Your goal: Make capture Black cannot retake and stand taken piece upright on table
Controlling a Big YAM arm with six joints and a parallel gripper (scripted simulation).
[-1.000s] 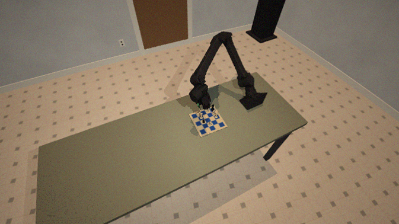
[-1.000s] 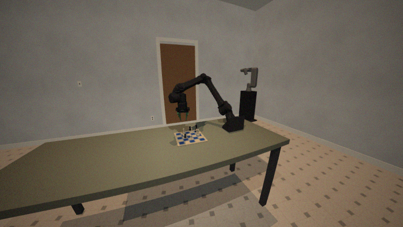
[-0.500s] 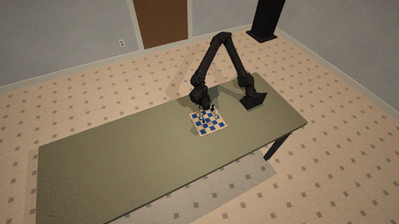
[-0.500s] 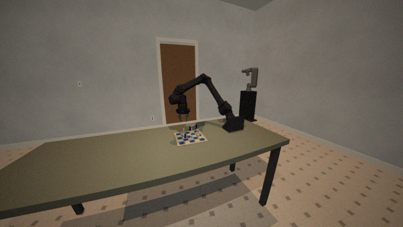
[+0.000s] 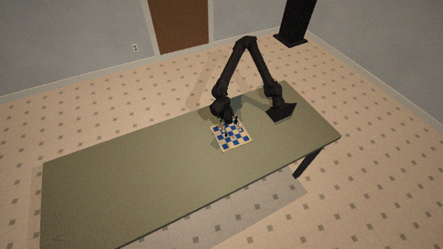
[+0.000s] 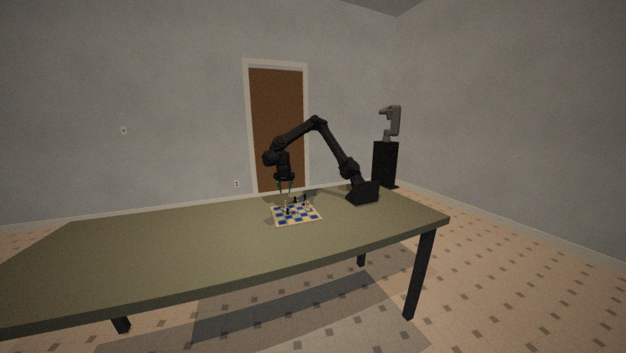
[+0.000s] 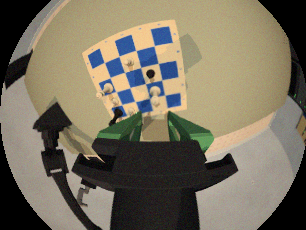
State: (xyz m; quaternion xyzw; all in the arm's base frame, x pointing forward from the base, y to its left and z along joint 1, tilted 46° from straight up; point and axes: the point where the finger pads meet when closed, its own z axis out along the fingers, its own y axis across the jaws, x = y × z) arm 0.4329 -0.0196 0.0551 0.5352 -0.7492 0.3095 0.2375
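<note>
Now: the white chess piece 70 mm below my hand. The rest, counted from my hand: blue-and-cream chessboard (110 mm below, 40 mm to the left, 30 mm behind).
</note>
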